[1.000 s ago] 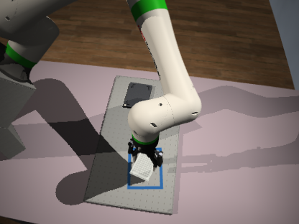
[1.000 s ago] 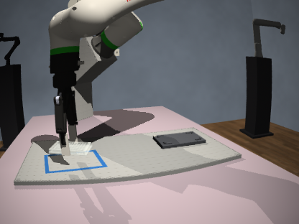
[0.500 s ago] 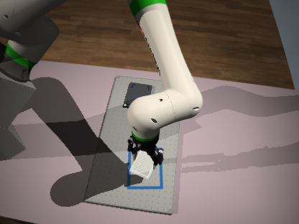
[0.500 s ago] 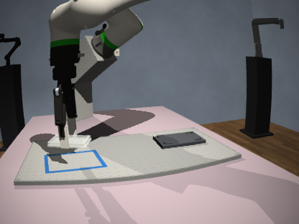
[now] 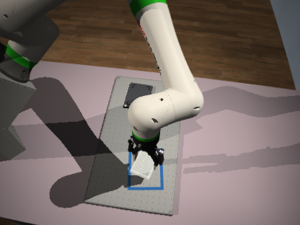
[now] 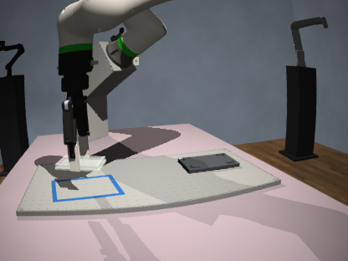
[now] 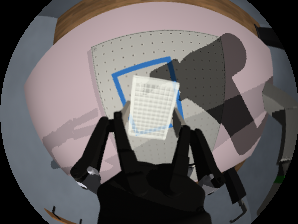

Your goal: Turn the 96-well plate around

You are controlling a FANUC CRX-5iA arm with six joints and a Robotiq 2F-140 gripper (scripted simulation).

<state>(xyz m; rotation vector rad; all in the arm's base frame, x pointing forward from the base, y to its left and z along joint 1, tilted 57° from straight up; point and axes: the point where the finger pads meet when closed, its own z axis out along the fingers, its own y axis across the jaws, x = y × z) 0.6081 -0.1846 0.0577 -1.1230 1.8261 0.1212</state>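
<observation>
Right now the dark plate nest N1 is 14 cm behind my hand, 37 cm to the left of it and 8 cm below it. The rest, counted from my hand: white 96-well plate: 2 cm below.
</observation>
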